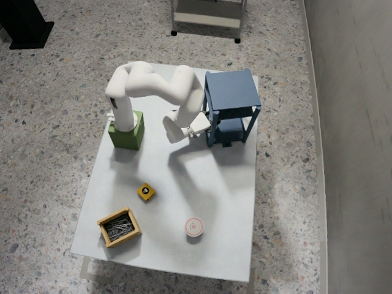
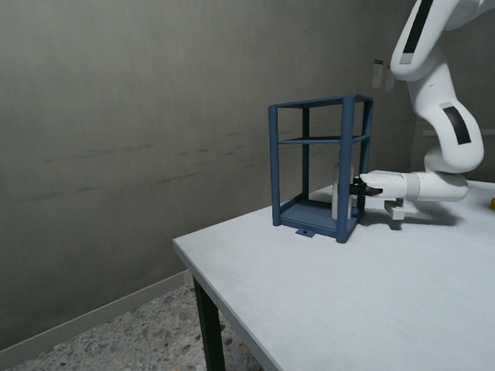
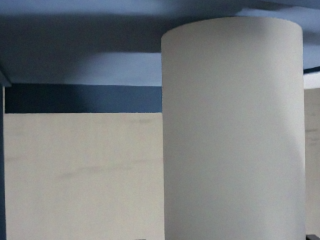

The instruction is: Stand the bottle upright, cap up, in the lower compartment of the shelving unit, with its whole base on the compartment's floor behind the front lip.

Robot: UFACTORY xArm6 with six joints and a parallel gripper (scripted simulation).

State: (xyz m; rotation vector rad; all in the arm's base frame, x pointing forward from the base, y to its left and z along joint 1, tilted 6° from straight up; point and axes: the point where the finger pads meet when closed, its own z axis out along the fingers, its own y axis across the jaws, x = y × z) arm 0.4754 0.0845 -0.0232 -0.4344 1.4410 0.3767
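Now: the blue shelving unit 60 mm ahead of my hand, 10 mm to the left of it and 60 mm above it. From my hand the other things lie so: white round container 100 mm behind, 590 mm to the right, 90 mm below.
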